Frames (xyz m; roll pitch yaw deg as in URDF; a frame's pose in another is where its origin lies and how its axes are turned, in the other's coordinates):
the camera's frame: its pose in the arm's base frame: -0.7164 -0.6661 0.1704 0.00 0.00 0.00
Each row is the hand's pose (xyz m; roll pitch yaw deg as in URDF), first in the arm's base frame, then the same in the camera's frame.
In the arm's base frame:
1: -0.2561 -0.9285 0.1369 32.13 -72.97 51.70
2: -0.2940 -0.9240 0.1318 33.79 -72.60 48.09
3: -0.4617 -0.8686 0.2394 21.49 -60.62 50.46
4: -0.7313 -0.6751 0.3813 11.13 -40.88 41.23
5: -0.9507 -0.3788 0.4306 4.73 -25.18 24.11
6: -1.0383 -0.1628 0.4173 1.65 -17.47 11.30
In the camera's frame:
1: 0.4603 -0.2624 -0.0335 32.13 -72.97 51.70
2: 0.4224 -0.2579 -0.0386 33.79 -72.60 48.09
3: 0.2547 -0.2025 0.0690 21.49 -60.62 50.46
4: -0.0149 -0.0090 0.2109 11.13 -40.88 41.23
5: -0.2343 0.2873 0.2602 4.73 -25.18 24.11
6: -0.3219 0.5033 0.2469 1.65 -17.47 11.30

